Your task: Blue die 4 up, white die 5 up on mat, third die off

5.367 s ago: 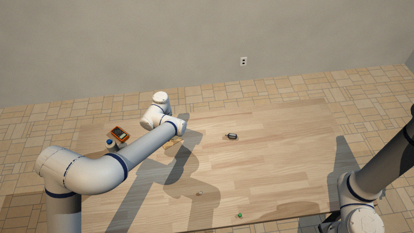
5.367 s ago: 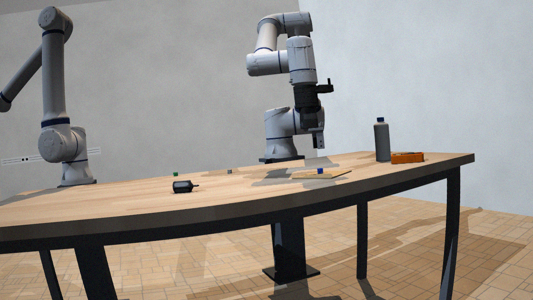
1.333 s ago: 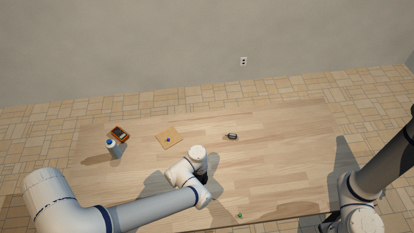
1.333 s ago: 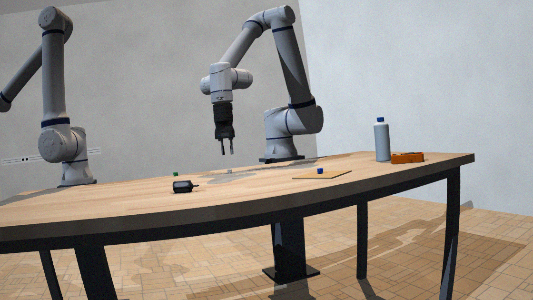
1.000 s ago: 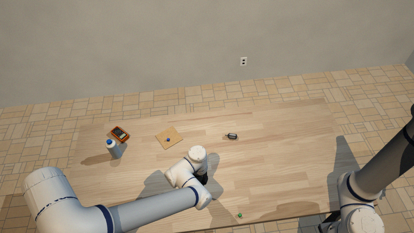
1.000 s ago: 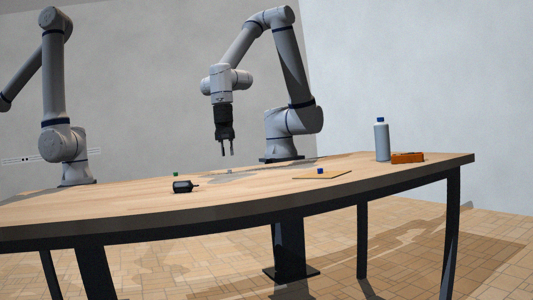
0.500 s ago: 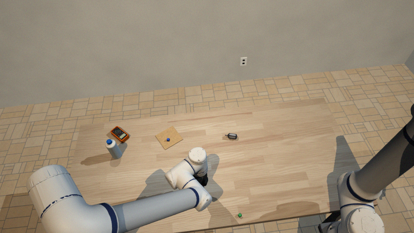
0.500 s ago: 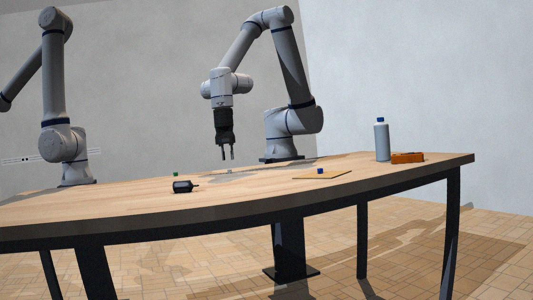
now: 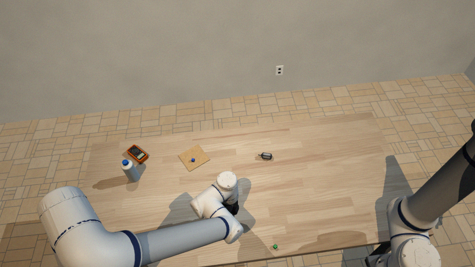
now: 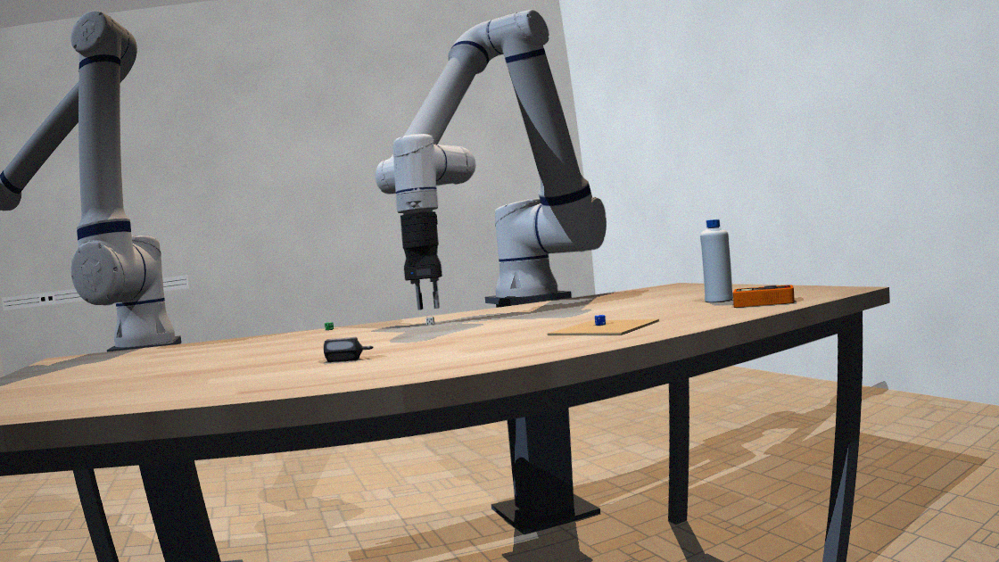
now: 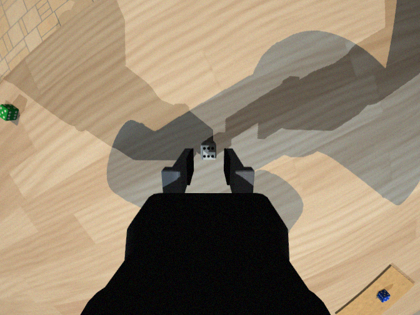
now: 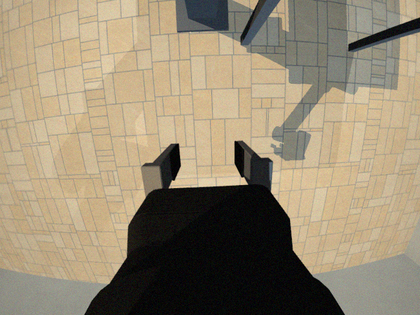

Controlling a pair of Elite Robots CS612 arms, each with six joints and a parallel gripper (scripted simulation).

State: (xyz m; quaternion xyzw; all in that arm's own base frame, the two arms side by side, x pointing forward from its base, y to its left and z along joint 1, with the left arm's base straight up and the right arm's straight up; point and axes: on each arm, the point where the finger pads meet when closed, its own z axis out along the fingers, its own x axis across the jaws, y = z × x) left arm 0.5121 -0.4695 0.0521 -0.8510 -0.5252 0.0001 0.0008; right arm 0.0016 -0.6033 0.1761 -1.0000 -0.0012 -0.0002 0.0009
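Observation:
Now: the white die 4 cm below my left hand. The rest, counted from my left hand: dark tool: 33 cm ahead, 29 cm to the right, 4 cm below; then green die: 18 cm behind, 18 cm to the right, 4 cm below; then blue die: 42 cm ahead, 13 cm to the left, 4 cm below.

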